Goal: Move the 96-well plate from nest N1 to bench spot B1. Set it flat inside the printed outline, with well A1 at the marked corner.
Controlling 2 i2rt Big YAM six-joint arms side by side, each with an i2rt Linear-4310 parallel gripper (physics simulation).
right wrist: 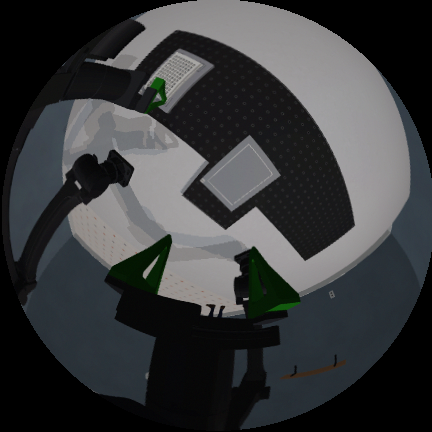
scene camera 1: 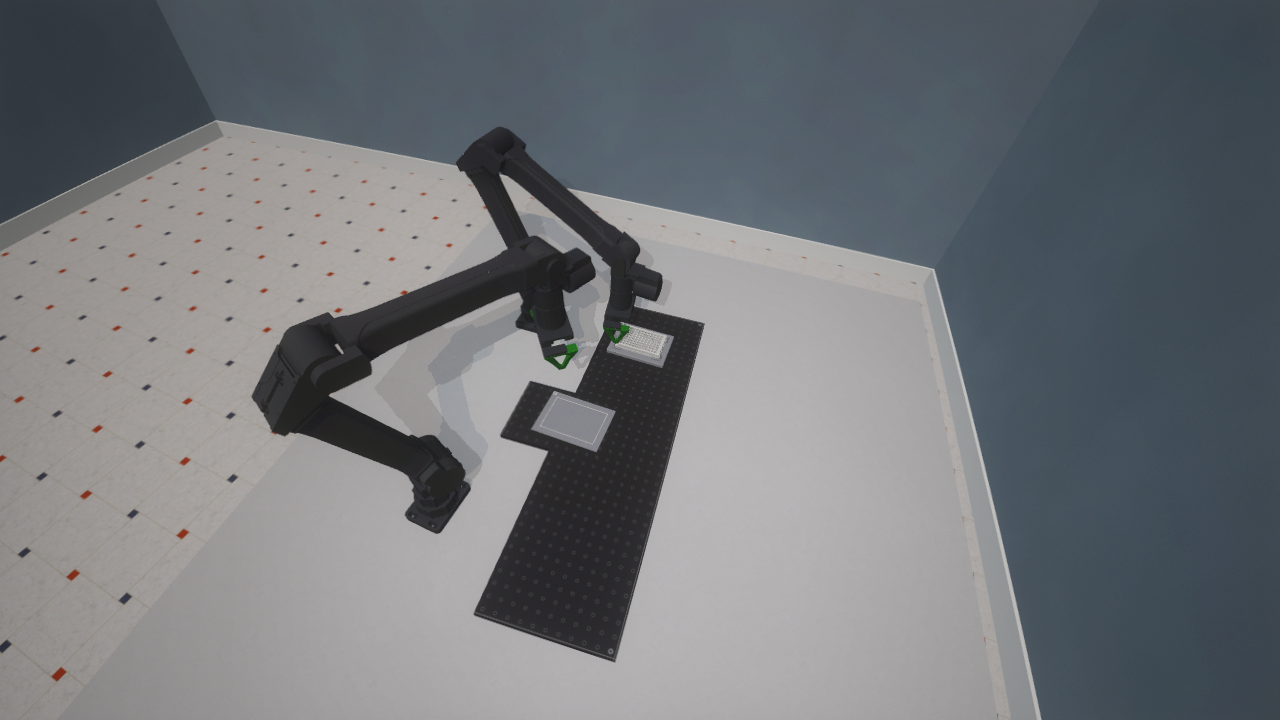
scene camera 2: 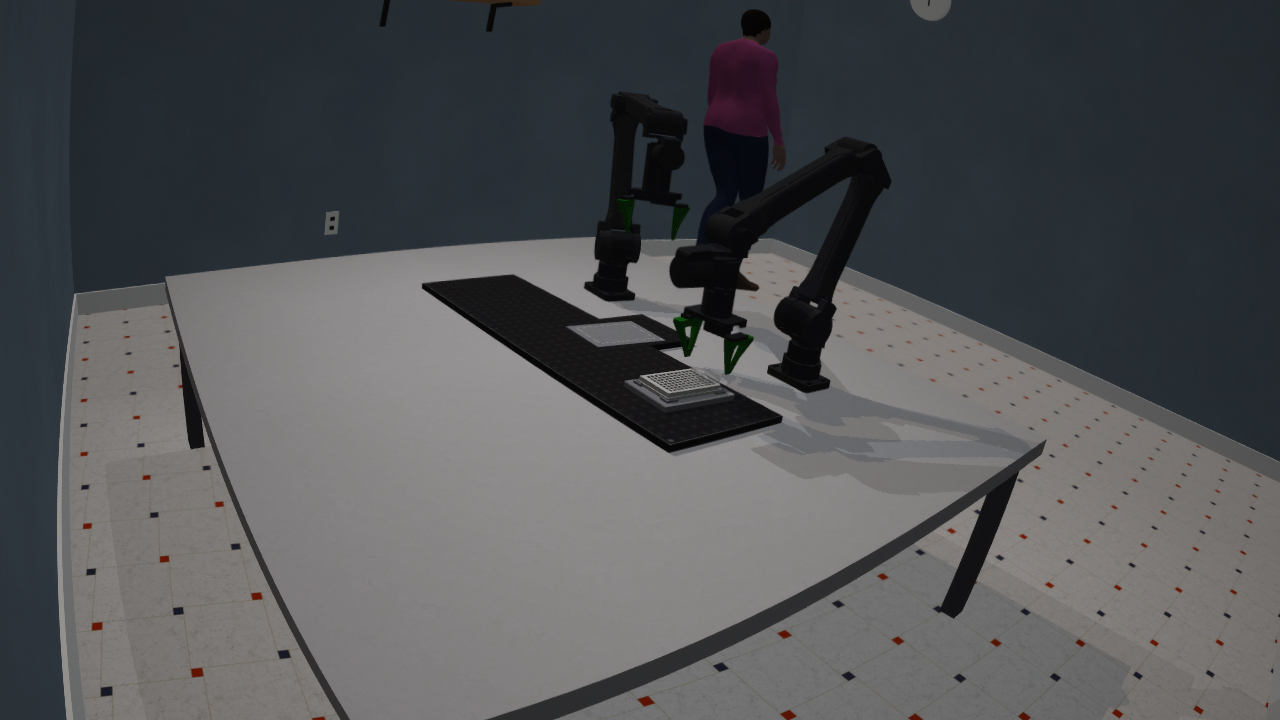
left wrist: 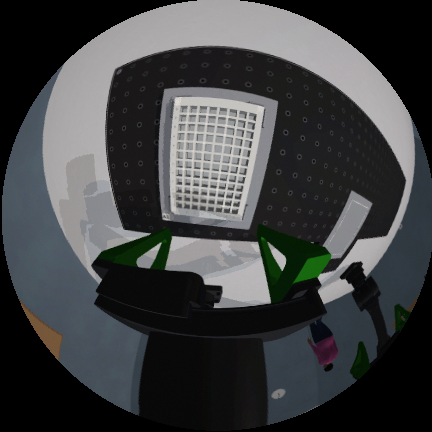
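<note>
The white 96-well plate sits flat in the grey nest. In the left wrist view an A1 label shows at the nest's lower left corner. The bench spot is a grey pad with a thin white outline. My left gripper is open, above and beside the plate's near short side, fingers spread to about its width. My right gripper is open and empty, high and away from both.
A black perforated board carries the nest and the pad on a pale table. The two arm bases stand on the table beside the board. A person stands behind the table.
</note>
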